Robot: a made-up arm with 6 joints.
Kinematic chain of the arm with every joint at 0, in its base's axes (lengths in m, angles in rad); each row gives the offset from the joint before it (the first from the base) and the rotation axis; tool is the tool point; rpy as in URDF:
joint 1: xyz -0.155 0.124 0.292 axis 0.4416 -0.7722 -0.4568
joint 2: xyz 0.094 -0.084 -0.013 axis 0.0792 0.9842 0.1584
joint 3: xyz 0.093 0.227 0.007 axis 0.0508 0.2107 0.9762
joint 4: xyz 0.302 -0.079 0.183 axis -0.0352 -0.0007 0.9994
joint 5: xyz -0.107 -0.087 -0.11 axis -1 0.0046 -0.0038
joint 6: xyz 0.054 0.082 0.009 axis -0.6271 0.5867 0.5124
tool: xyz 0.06 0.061 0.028 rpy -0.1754 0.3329 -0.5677
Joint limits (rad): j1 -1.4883..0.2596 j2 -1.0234..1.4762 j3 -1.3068..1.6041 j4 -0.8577..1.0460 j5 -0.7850..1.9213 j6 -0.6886..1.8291
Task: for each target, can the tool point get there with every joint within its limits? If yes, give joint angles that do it. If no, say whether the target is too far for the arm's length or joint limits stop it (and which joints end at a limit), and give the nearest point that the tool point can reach.
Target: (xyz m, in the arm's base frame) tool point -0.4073 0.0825 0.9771
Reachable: no: joint limits stop it (at a limit: joint 1, joint 2, joint 4, joint 5) | nearest point -0.1279 0.0202 0.7563 | short by 0.362 m
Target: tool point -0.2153 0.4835 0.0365
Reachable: yes | joints -0.7234 0.7788 1.2637 -0.2643 -0.0613 1.4862
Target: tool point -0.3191 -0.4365 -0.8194
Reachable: no: too far | nearest point -0.2787 -0.0651 -0.3006 | short by 0.639 m
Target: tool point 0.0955 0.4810 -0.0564
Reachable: yes | joints -1.0990 -0.7523 0.7367 -0.0033 1.3708 0.3111
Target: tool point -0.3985 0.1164 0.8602
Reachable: no: joint limits stop it (at a limit: joint 1, joint 2, joint 4, joint 5) | nearest point -0.1558 0.0157 0.7172 | short by 0.299 m
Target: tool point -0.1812 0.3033 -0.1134
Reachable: yes | joints -0.5663 1.2092 0.2056 -0.1420 0.3574 0.8265
